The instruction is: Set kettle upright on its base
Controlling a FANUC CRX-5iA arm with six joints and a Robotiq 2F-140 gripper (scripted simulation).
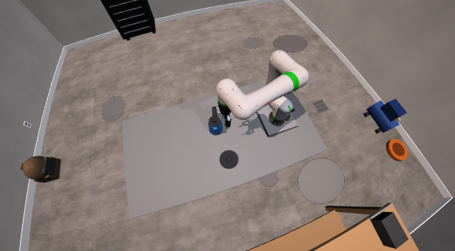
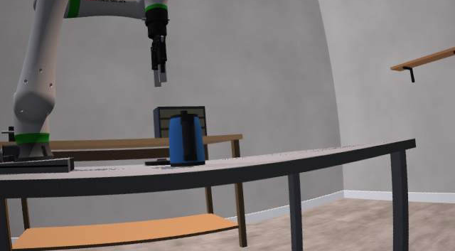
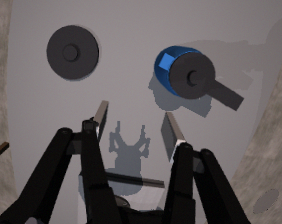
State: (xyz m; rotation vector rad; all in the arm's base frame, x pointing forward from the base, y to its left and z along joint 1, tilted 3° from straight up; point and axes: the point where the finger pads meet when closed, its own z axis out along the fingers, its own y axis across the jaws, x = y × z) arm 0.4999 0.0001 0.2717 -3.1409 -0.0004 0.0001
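Right now my hand is 24 cm above the blue kettle, 14 cm to the left of it and 4 cm short of it. From my hand the other things lie so: round black base 32 cm below, 19 cm to the left, 4 cm ahead.
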